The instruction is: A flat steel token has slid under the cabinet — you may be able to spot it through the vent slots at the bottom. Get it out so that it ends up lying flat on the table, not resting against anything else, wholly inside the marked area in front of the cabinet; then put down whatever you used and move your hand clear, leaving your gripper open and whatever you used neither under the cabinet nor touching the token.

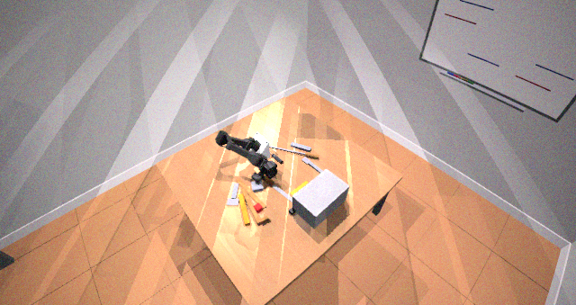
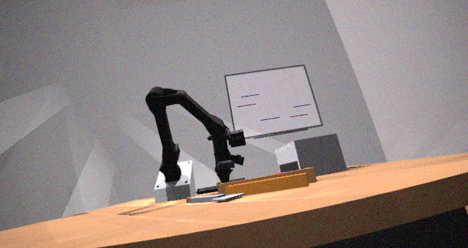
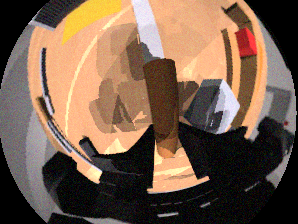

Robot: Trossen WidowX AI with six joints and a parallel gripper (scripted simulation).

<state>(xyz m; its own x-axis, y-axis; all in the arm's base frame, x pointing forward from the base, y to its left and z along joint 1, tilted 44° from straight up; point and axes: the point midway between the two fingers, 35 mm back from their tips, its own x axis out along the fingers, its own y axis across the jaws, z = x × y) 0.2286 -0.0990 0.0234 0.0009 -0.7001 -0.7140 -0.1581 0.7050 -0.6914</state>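
The grey block lies 8 cm to the right of my gripper tip, 2 cm ahead of it and 1 cm above it. The rest, counted from my gripper tip: orange bar: 25 cm to the right, 12 cm ahead; then thin wooden stick: 14 cm to the right, 3 cm ahead; then red block: 17 cm to the right, 17 cm ahead, 1 cm above.
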